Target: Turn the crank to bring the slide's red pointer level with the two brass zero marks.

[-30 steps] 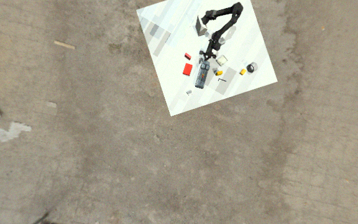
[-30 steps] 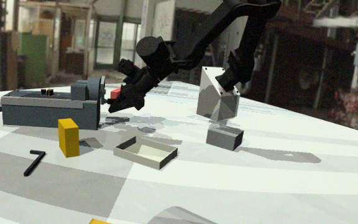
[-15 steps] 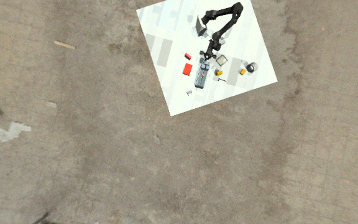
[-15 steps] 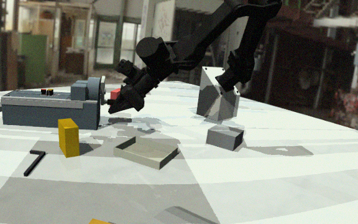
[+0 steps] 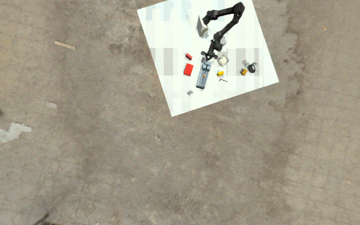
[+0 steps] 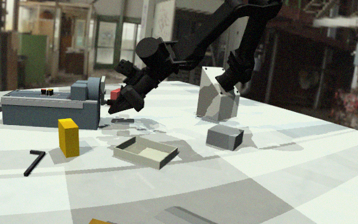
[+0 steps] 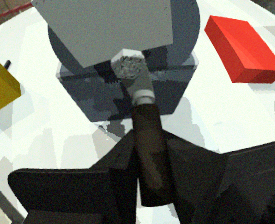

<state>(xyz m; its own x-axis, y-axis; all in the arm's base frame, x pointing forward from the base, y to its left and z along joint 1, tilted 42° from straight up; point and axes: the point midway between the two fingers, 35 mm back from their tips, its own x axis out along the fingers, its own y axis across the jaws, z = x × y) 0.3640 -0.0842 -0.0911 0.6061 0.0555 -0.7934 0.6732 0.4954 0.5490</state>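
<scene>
Now: gripper tip 3 cm below the dark crank handle, 1 cm to the right of it and 1 cm past it. Round my gripper tip: red pointer (14 cm ahead, 12 cm to the right, 5 cm above); then shallow grey tray (20 cm to the left, 6 cm ahead, 3 cm below); then yellow block (18 cm ahead, 9 cm to the left).
</scene>
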